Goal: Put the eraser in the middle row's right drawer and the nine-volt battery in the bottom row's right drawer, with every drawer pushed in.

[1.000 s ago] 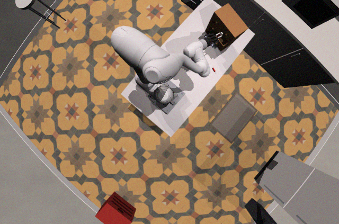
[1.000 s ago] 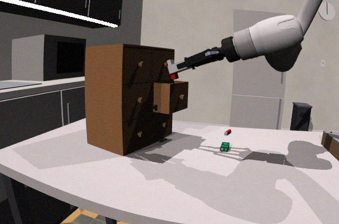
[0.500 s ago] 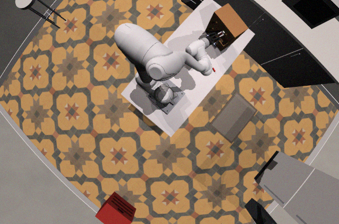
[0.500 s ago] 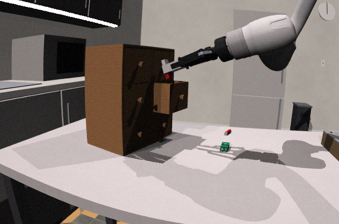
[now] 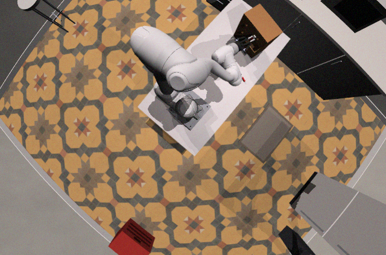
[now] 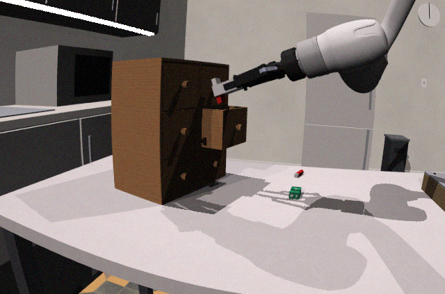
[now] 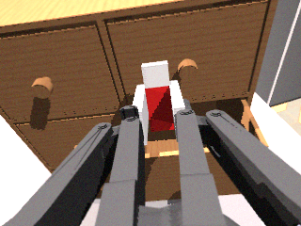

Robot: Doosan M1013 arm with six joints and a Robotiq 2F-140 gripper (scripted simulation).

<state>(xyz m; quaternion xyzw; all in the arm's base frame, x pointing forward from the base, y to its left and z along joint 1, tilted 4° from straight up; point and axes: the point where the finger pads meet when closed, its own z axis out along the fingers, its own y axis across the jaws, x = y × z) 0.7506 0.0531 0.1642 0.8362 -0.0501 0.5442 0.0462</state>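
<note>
Right now my hand is 3 cm short of the white eraser. Round my hand: red cylinder 17 cm behind, 20 cm to the right, 26 cm below; green nine-volt battery 19 cm behind, 1 cm to the right, 26 cm below.
</note>
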